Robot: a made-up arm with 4 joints.
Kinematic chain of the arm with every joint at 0, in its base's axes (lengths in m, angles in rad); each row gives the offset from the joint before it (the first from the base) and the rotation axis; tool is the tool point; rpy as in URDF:
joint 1: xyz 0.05 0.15 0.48 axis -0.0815 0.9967 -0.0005
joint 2: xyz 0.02 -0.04 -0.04 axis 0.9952 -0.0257 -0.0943
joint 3: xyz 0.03 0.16 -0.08 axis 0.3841 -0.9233 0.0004
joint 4: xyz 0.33 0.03 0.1 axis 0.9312 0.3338 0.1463
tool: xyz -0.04 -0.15 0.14 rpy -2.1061 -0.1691 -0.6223
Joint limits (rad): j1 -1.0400..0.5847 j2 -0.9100..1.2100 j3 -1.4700..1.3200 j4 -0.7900..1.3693
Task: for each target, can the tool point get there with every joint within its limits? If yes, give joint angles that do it. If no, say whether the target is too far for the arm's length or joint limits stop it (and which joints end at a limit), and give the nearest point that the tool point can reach.
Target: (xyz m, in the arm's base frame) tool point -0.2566 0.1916 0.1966
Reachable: no: joint limits stop it (at a limit: joint 1, joint 3, joint 4) | nearest point -0.1388 0.1997 0.4491 | short by 0.279 m
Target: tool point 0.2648 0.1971 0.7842
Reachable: yes | joints -0.7762 -0.3088 -0.1296 -0.0109
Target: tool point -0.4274 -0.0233 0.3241
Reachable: no: joint limits stop it (at a limit: joint 1, joint 3, joint 4) | nearest point -0.1425 0.0390 0.4402 | short by 0.314 m
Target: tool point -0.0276 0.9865 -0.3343
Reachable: no: too far | nearest point 0.2175 0.3530 0.0575 | short by 0.784 m
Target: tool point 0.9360 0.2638 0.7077
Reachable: no: too far | nearest point 0.5577 0.1984 0.5910 | short by 0.401 m
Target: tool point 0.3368 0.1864 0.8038
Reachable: yes | joints -0.6128 0.7192 -0.5965 -0.5624
